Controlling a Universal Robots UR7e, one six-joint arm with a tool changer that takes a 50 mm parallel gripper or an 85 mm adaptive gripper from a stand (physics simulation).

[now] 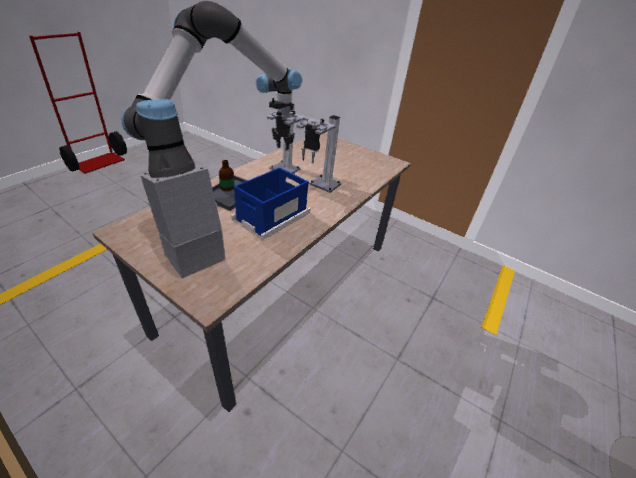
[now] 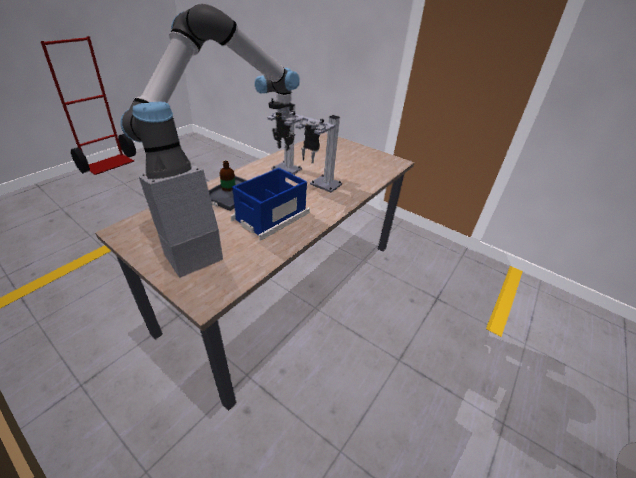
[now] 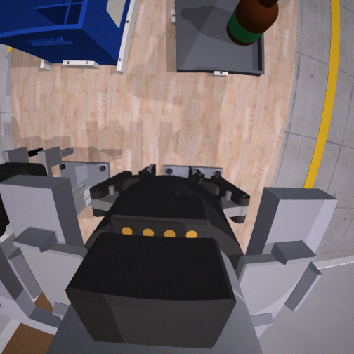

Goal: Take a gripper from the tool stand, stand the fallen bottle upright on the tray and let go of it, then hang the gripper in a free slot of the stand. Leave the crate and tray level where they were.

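Frame: origin at the arm's base, x back, y left, z down, level; millimetres.
Seen in the pictures: arm's base, link origin: (image 1: 173, 171) (image 2: 169, 172).
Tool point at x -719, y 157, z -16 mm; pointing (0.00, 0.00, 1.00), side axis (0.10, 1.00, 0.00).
Note:
Offsets run from my tool point to a thing's top centre. Level surfaces: height alone.
The brown bottle {dy +108, dx +300, dz +200 mm} (image 1: 226, 176) (image 2: 227, 177) (image 3: 251, 21) with a green band stands upright on the dark grey tray {dy +52, dx +315, dz +335 mm} (image 1: 227, 200) (image 2: 226, 200) (image 3: 207, 57), apart from my gripper. My adaptive gripper (image 1: 283, 145) (image 2: 283, 145) (image 3: 172, 173) is on the arm, its fingers open and empty. It hangs at the far slot of the tool stand (image 1: 331, 154) (image 2: 332, 154) (image 3: 295, 220), with grey fork arms on both sides of it; whether it is fully seated is hidden. A slim parallel gripper (image 1: 311, 137) (image 2: 311, 138) hangs in the neighbouring slot.
The blue crate {dy -236, dx +316, dz +185 mm} (image 1: 251, 211) (image 2: 250, 211) (image 3: 100, 42) stands level between pale locating rails, beside the tray. The arm's grey pedestal (image 1: 182, 215) (image 2: 179, 215) stands at the near end of the table {dz +360 mm} (image 1: 267, 262) (image 2: 246, 280). A red hand truck (image 1: 102, 162) (image 2: 112, 164) is by the wall.

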